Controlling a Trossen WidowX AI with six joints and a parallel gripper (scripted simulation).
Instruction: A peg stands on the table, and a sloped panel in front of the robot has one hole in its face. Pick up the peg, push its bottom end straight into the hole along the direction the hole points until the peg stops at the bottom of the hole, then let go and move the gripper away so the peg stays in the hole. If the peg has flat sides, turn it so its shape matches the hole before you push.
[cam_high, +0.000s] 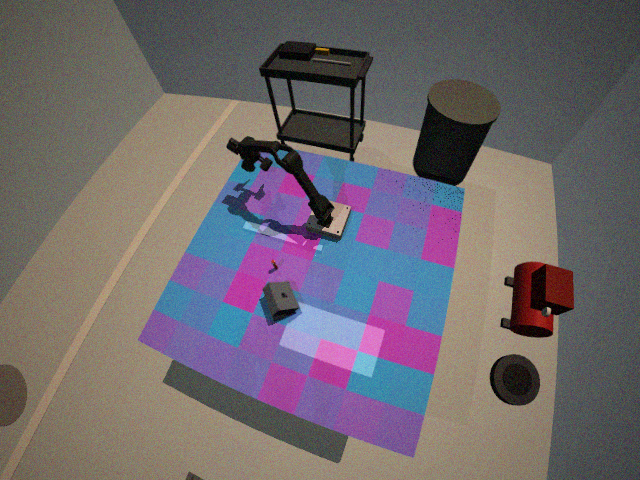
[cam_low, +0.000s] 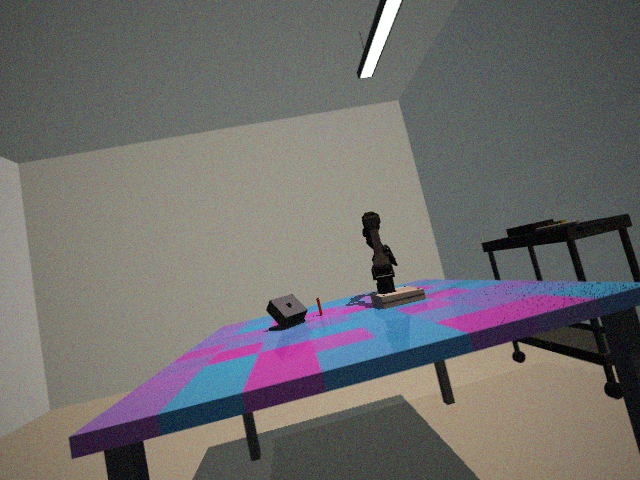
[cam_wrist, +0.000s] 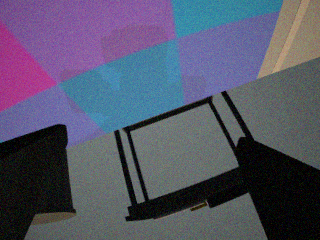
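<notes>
The dark red peg is 480 mm ahead of my gripper tip, 320 mm to the left of it and 90 mm below it. From my gripper tip the other things lie so: grey sloped panel (620 mm ahead, 420 mm to the left, 80 mm below).
</notes>
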